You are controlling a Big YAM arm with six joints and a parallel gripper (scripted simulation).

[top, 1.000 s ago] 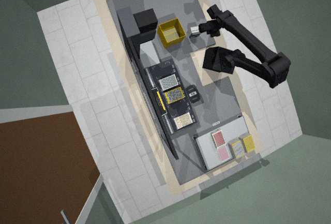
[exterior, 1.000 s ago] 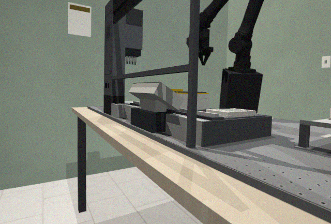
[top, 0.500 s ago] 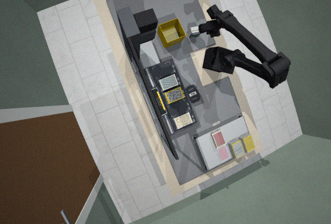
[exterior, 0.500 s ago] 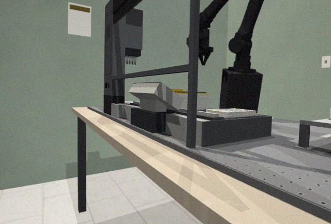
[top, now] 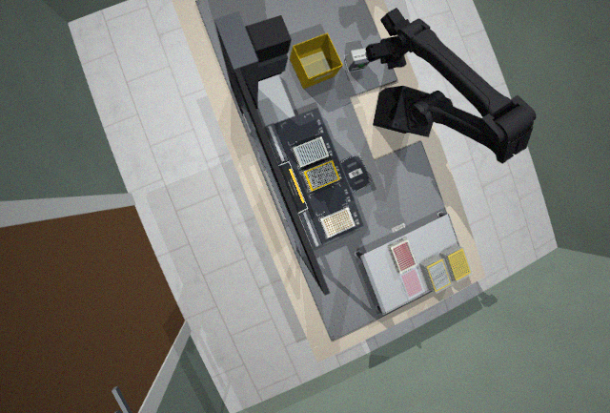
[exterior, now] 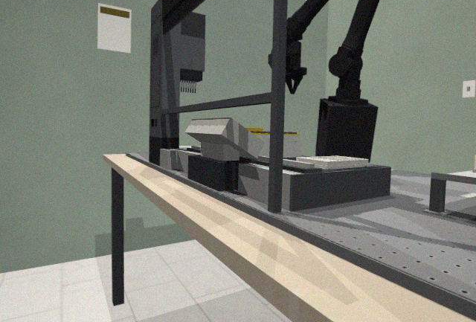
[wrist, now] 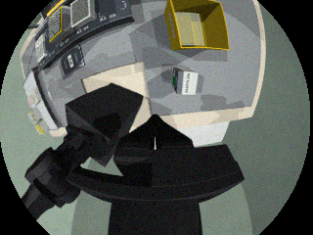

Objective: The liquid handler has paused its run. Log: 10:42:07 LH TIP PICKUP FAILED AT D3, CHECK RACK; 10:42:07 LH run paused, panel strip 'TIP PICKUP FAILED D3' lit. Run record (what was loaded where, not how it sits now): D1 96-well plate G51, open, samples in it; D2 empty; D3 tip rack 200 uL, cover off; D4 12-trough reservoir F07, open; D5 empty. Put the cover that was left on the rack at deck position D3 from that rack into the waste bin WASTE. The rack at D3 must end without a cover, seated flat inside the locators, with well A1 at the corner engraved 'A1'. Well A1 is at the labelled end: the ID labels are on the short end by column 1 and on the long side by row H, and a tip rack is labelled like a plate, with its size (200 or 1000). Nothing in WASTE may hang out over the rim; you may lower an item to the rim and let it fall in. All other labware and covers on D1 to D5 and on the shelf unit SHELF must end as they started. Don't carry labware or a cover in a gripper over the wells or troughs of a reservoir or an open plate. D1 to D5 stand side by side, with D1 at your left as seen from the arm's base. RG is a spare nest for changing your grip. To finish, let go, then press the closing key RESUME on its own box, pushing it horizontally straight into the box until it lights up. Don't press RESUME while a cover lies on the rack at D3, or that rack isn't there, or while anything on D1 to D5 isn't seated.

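Now: the resume box 80 mm to the right of my hand and 220 mm below it. Round my hand: yellow-framed tip rack 270 mm ahead, 350 mm to the left, 180 mm below; then yellow waste bin 190 mm ahead, 110 mm to the right, 240 mm below; then clear cover 190 mm ahead, 110 mm to the right, 260 mm below.
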